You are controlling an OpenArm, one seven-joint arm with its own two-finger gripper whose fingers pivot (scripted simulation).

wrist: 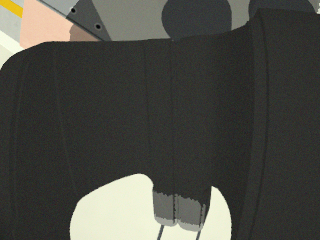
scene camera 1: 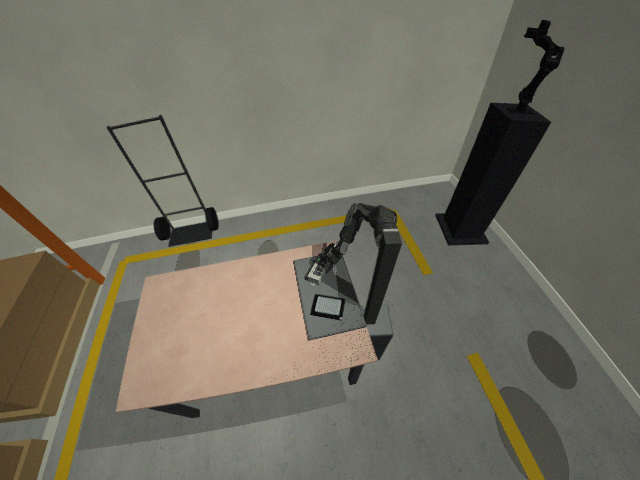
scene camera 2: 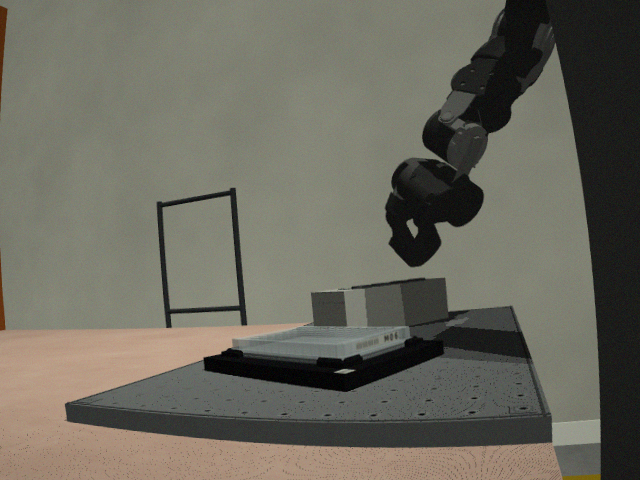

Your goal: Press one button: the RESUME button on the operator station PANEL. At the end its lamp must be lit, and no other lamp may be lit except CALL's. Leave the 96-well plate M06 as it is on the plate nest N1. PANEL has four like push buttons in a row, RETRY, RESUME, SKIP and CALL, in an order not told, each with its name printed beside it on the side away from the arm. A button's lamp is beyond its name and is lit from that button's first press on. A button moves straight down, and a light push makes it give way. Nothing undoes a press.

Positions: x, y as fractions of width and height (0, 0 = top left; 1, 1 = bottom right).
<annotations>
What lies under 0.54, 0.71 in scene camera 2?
A plate M06.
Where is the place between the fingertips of my gripper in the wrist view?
At 0.59, 0.57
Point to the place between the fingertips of my gripper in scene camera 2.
0.63, 0.53
</annotations>
